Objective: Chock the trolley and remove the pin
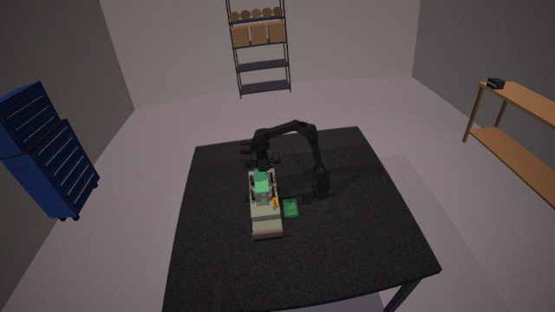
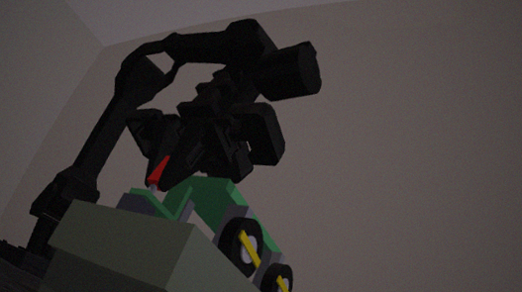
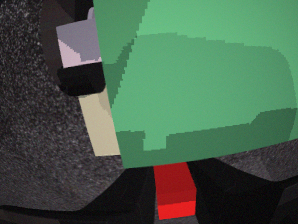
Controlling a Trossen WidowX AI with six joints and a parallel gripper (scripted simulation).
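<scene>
Now: the yellow chock 4 cm behind my gripper tip, 21 cm to the left of it and 5 cm below it. Also, from my gripper tip: red-headed stop pin (right at my gripper tip); green trolley (2 cm ahead, 11 cm to the left, 2 cm below); pale ramp (2 cm ahead, 12 cm to the left, 8 cm below).
</scene>
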